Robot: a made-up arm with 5 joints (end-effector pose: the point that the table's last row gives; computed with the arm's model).
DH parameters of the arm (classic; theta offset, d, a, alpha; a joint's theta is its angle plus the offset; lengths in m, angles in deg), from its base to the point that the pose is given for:
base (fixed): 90 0.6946 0.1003 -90
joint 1: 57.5 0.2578 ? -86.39
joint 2: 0 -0.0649 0.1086 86.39
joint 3: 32.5 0.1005 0.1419 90
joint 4: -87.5 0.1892 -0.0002 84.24
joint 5: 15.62 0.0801 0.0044 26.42
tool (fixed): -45.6 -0.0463 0 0
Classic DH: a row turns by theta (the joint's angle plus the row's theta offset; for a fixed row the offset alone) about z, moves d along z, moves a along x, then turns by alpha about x.
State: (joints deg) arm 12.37 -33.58 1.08 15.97 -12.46
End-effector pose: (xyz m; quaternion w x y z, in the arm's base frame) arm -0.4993 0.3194 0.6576 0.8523 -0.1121 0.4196 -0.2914
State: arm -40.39 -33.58 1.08 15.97 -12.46
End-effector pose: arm -0.4993 0.2624 0.8466 0.8134 0.2783 0.5054 -0.0747
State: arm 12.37 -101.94 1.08 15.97 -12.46
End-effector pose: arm -0.5370 0.1945 1.0053 0.5444 -0.2970 0.7845 -0.0028
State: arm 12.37 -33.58 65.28 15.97 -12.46
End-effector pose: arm -0.4957 0.0800 0.5705 0.7966 -0.5564 0.1052 -0.2116
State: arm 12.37 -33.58 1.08 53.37 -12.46
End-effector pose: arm -0.4921 0.3190 0.6353 0.6586 -0.2607 0.6329 -0.3125
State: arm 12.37 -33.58 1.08 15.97 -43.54
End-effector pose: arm -0.4910 0.3163 0.6506 0.7958 -0.1604 0.2815 -0.5117
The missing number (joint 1, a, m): -0.1024
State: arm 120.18 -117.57 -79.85 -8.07 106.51
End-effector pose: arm -0.2163 0.3540 0.4470 0.7796 0.2447 0.4735 -0.3287
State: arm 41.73 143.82 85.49 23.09 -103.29
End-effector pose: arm -0.0927 0.0015 0.9639 0.6885 -0.3477 0.5031 0.3899
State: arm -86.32 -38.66 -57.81 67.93 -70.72
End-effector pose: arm -0.3933 -0.0750 0.9574 0.4957 0.1825 0.7998 0.2850
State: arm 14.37 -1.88 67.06 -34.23 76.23
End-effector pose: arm -0.4012 0.0731 0.5006 0.6562 -0.6501 0.2292 0.3069
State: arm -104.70 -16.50 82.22 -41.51 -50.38
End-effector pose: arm -0.4335 0.2587 0.7010 0.6466 0.5942 -0.1609 -0.4505
